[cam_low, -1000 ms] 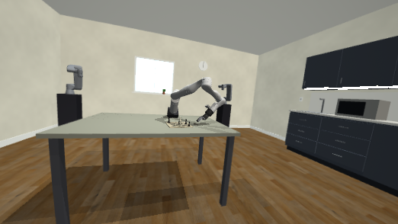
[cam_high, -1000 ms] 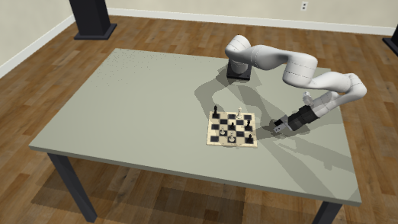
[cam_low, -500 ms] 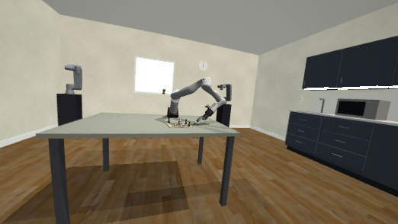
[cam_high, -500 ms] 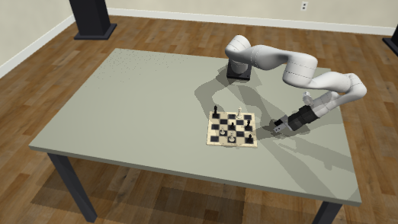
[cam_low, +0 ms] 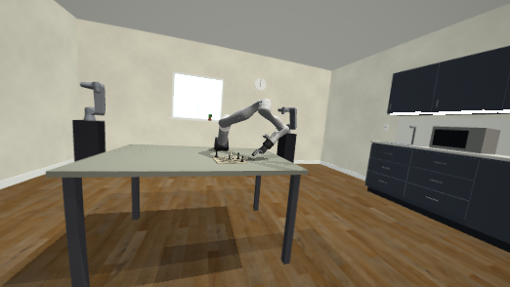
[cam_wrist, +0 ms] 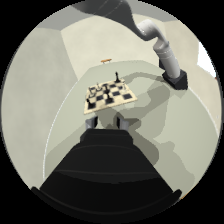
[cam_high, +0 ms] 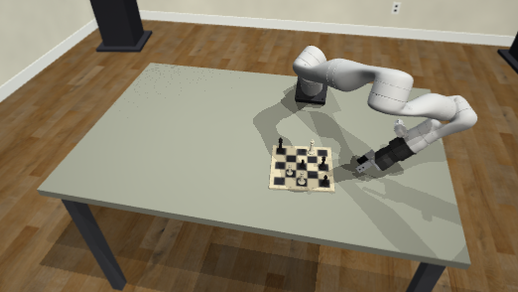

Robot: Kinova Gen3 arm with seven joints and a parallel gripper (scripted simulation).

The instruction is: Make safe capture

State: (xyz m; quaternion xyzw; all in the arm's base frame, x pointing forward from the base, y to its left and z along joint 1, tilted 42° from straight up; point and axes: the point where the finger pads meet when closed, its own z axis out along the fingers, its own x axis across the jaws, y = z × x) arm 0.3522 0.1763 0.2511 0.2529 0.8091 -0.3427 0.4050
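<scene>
Right now my hand is 20 cm to the left of the chessboard, 5 cm above it and 3 cm past it.
</scene>
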